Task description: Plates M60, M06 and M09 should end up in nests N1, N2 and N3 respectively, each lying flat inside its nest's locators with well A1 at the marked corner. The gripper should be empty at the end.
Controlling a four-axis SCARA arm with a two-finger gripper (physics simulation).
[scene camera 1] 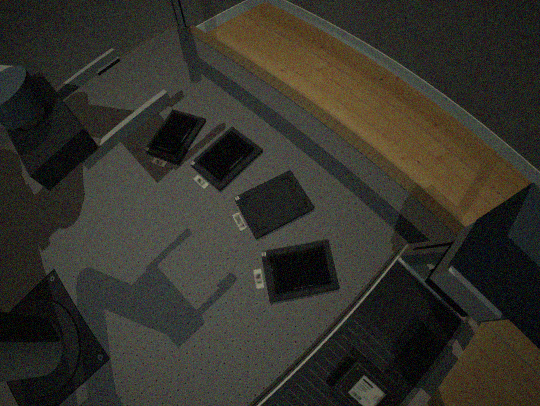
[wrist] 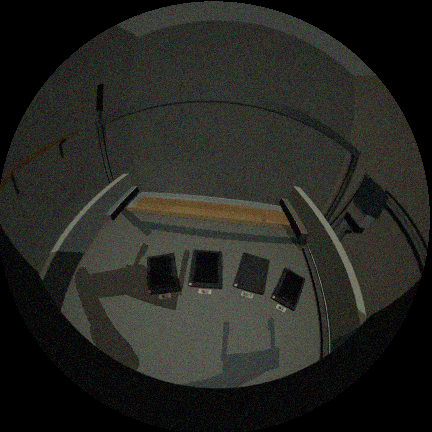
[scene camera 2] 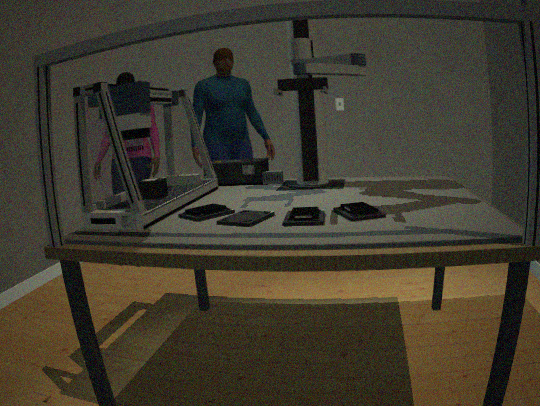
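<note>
Four dark rectangular holders stand in an arc, each beside a small white label that I cannot read. Raised black plates show in three: the plate near the brown shadow, the plate beside it, and the plate nearest the framed deck. The remaining holder looks flat, with no raised plate visible. Plate names and A1 corners are unreadable. My gripper is open and empty, high above the table.
A framed machine with a black slatted deck borders the table; a black box with a white label stands on it. A black bin and small grey box stand behind. Two people stand beyond the table.
</note>
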